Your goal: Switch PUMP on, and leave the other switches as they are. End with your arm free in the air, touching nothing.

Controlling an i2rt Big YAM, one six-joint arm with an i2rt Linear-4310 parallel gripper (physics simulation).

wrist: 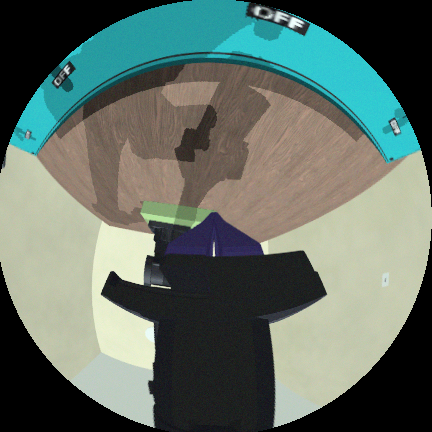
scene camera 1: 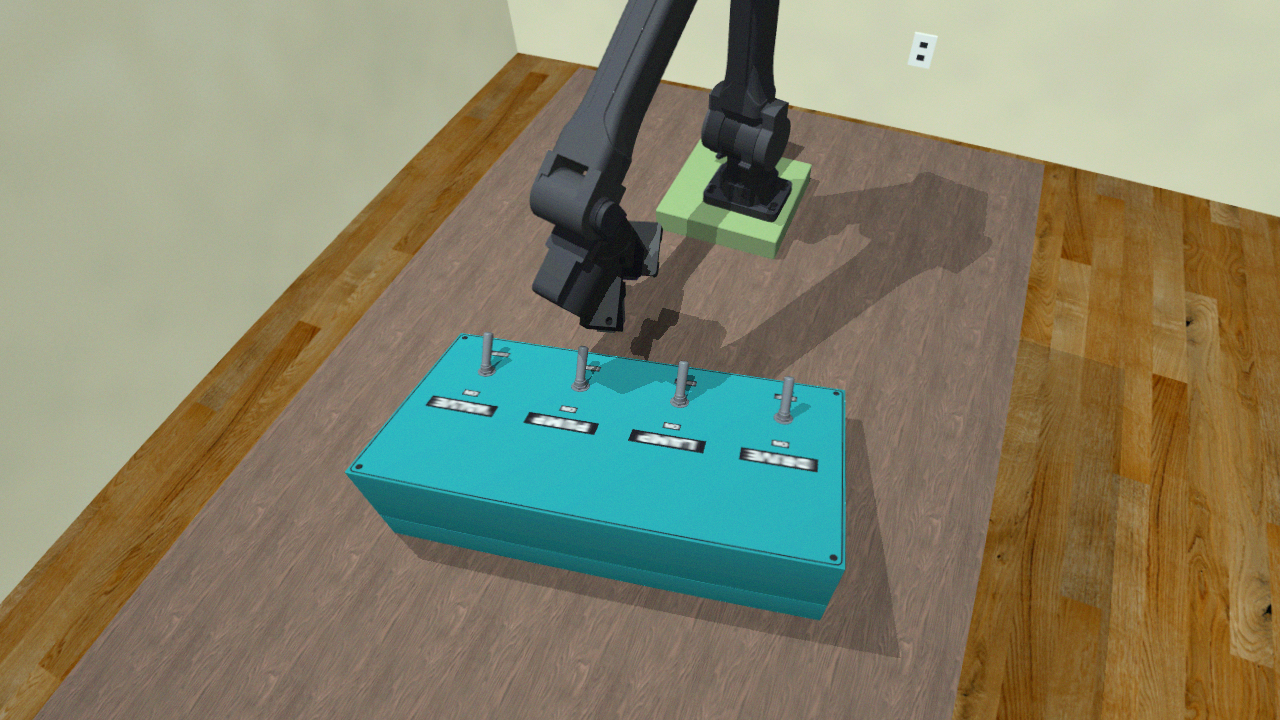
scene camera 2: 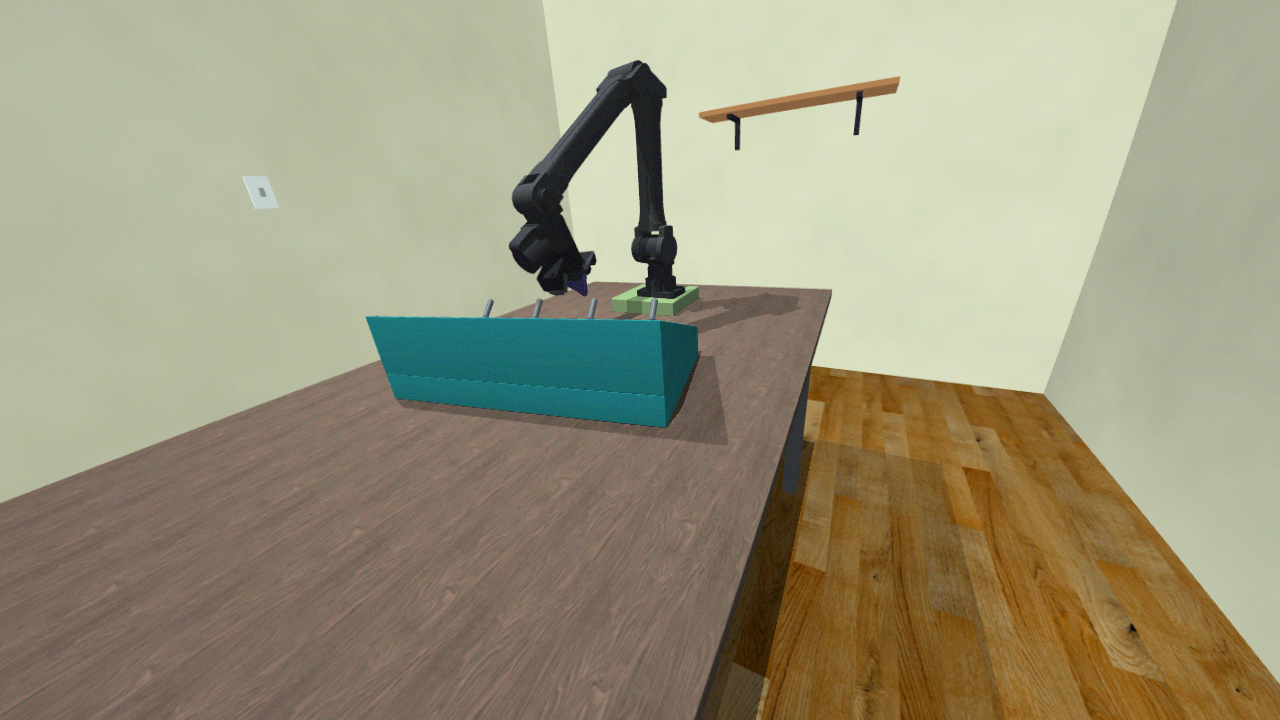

Observation:
In view: the gripper (scene camera 2: 586,294) and a teal switch box (scene camera 1: 718,495).
The gripper also shows in the wrist view (wrist: 213,216). The teal switch box also shows in scene camera 2 (scene camera 2: 627,371).

